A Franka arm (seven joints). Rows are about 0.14 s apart.
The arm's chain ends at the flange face. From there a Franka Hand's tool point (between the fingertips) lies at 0.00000 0.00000 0.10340 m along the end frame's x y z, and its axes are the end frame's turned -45 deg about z.
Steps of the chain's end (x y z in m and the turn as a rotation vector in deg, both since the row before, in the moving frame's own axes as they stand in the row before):
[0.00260, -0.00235, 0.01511, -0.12, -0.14, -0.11]
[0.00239, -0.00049, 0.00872, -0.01, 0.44, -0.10]
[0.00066, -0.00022, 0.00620, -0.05, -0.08, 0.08]
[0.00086, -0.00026, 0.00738, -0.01, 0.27, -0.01]
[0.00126, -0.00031, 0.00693, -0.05, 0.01, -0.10]
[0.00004, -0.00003, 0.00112, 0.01, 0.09, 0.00]
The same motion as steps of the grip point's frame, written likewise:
[0.00317, 0.00015, 0.01511, 0.01, -0.18, -0.11]
[0.00259, 0.00192, 0.00872, -0.32, 0.30, -0.10]
[0.00046, 0.00027, 0.00620, 0.02, -0.09, 0.08]
[0.00112, 0.00078, 0.00738, -0.20, 0.18, -0.01]
[0.00106, 0.00075, 0.00693, -0.04, -0.03, -0.10]
[0.00018, 0.00011, 0.00112, -0.06, 0.07, 0.00]

